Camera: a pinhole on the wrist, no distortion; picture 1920 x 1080 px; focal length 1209.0 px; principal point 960.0 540.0 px. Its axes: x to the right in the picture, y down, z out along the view. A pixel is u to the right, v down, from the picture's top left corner.
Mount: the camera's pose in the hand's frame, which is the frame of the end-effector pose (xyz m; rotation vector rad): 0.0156 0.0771 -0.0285 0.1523 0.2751 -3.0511
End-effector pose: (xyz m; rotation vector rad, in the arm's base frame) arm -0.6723 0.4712 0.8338 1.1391 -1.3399 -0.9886
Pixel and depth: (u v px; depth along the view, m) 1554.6 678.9 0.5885
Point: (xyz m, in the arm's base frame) -1.1721 0.7398 0.6121
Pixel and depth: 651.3 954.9 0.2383
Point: -0.8628 0.3947 0.7873
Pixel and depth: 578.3 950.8 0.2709
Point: -0.8934 0.3685 0.7749
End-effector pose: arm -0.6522 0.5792 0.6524 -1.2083 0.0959 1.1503
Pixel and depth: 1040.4 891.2 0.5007
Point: -0.7729 0.8918 0.9732
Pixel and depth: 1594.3 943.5 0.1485
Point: -0.7325 0.6103 0.7401
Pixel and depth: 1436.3 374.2 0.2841
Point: -0.8727 0.6806 0.7928
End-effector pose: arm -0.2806 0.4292 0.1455 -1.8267 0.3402 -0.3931
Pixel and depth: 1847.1 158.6 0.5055
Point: -0.4587 0.9630 -0.1269
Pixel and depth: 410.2 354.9 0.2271
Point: -0.1068 0.5493 0.0248
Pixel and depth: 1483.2 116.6 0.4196
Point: -0.3106 0.8181 -0.1058
